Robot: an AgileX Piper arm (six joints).
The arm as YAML. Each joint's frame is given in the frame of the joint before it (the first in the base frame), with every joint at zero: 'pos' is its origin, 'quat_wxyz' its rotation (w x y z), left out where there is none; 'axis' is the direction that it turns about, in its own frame. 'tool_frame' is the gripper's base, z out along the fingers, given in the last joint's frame.
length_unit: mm
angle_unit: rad
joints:
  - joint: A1
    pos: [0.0, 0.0, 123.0]
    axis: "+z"
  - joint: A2
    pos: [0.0, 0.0, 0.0]
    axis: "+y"
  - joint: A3
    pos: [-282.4, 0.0, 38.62]
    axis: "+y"
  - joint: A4
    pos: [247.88, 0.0, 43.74]
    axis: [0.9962, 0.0, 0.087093]
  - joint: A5
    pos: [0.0, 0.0, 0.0]
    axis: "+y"
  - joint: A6
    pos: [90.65, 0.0, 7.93]
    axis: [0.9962, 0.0, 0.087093]
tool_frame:
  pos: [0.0, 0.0, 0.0]
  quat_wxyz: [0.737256, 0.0, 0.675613, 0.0]
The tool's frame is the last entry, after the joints.
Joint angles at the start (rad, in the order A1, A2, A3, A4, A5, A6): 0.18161, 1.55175, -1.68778, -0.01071, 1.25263, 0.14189
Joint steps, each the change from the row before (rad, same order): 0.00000, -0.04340, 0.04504, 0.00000, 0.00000, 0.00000; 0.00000, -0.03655, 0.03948, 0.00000, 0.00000, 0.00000; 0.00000, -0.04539, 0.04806, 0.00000, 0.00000, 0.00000; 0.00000, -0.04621, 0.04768, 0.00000, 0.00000, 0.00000; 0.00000, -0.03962, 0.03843, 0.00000, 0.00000, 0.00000; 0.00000, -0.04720, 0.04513, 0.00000, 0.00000, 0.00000; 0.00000, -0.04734, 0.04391, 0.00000, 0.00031, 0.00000
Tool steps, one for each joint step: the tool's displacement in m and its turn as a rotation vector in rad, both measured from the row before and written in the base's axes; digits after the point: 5 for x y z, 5 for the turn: -0.01211, -0.00222, 0.00071, -0.00030, 0.00161, 0.00000; -0.01024, -0.00188, -0.00026, -0.00053, 0.00288, 0.00000; -0.01273, -0.00234, -0.00058, -0.00048, 0.00263, 0.00000; -0.01295, -0.00238, -0.00084, -0.00027, 0.00145, 0.00000; -0.01107, -0.00203, -0.00050, 0.00021, -0.00117, 0.00000; -0.01313, -0.00241, -0.00099, 0.00037, -0.00204, 0.00000; -0.01311, -0.00241, -0.00125, 0.00056, -0.00307, 0.00000
